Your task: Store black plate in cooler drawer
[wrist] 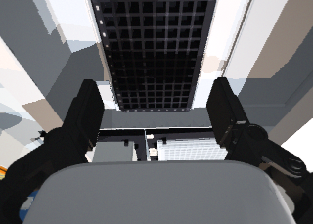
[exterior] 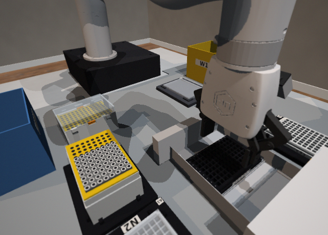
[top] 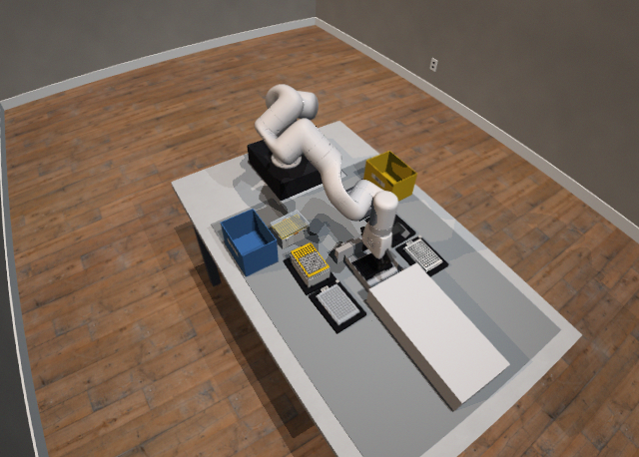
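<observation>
The black plate lies 50 mm below my hand. Also, from my hand: white cooler CD: 170 mm ahead, 40 mm to the right, 30 mm below; then yellow tip rack: 150 mm behind, 170 mm to the right, 10 mm below; then white plate: 100 mm ahead, 170 mm to the left, 50 mm below.
</observation>
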